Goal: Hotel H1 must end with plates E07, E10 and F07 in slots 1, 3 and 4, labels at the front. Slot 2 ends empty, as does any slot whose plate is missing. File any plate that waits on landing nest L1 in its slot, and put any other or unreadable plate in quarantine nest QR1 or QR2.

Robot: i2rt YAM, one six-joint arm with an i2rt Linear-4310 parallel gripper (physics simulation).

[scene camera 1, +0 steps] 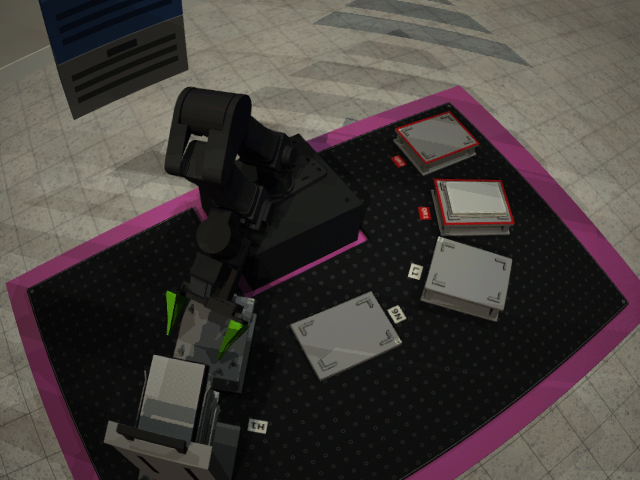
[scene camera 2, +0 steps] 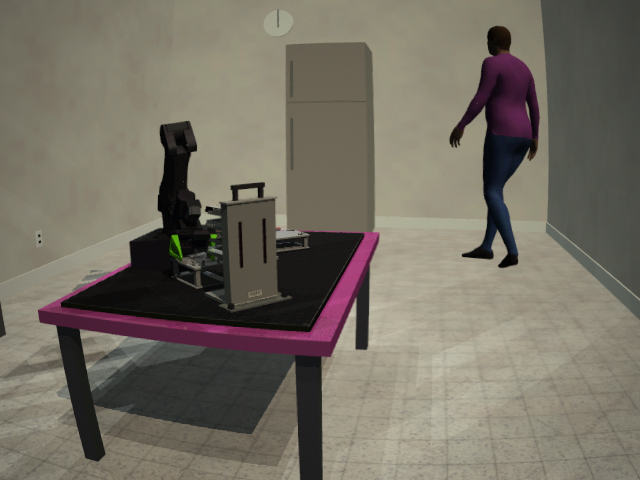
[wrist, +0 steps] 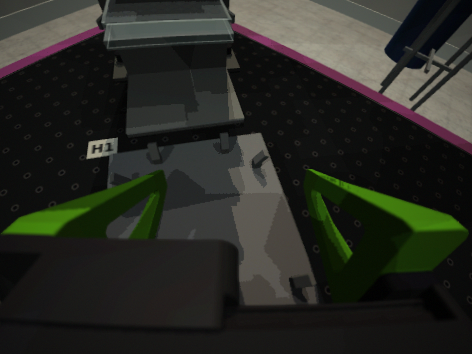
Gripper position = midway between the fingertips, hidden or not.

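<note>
The gripper [scene camera 1: 193,347] appears in the scene, visible also at [scene camera 2: 197,259] and [wrist: 235,177], and with it there is a clear plate [wrist: 122,32].
</note>
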